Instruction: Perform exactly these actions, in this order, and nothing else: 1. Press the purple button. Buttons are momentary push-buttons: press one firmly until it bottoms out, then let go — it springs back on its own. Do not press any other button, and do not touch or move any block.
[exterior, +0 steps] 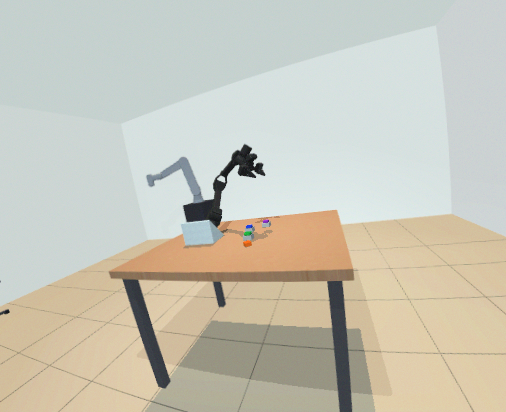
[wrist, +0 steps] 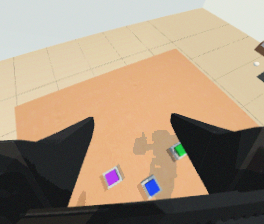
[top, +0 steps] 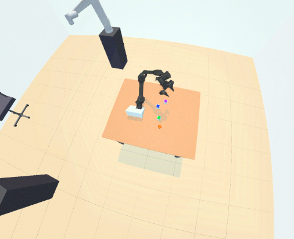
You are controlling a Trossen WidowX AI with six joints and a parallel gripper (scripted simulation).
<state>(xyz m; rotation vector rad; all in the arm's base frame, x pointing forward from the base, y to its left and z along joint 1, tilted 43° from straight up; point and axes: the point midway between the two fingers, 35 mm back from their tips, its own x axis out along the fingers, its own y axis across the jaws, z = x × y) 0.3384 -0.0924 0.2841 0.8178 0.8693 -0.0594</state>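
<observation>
Right now my gripper tip is 290 mm above the purple button, 80 mm to the right of it and 40 mm past it. From my gripper tip the other things lie so: blue button (290 mm below, 120 mm behind, 20 mm to the right); small orange block (310 mm below, 260 mm to the right, 30 mm behind); green button (290 mm below, 160 mm to the right, 70 mm behind).
</observation>
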